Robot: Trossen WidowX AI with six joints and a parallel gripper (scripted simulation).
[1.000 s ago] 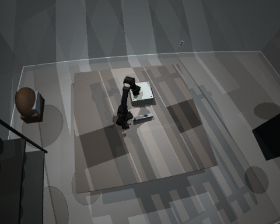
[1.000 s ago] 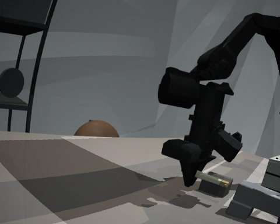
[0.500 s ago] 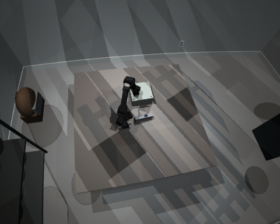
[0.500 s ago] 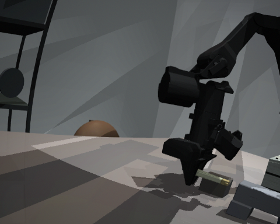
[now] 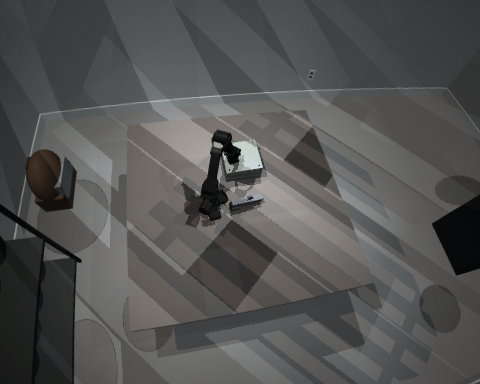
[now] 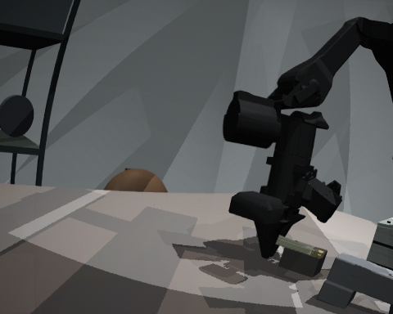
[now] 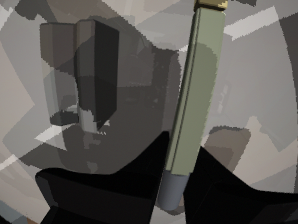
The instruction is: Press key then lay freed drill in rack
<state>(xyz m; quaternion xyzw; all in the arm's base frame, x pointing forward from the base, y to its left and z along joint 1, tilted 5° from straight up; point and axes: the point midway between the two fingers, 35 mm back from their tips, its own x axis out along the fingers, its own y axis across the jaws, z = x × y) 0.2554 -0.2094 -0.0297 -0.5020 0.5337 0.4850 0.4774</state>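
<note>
Right now my gripper tip is 4 cm to the right of the drill and 3 cm below it. From my gripper tip the other things lie so: long dark fixture (1 cm ahead, 20 cm to the left, 1 cm above); then dark block (7 cm behind, 4 cm to the left, 1 cm below); then blue key (1 cm ahead, 23 cm to the left, 2 cm above).
</note>
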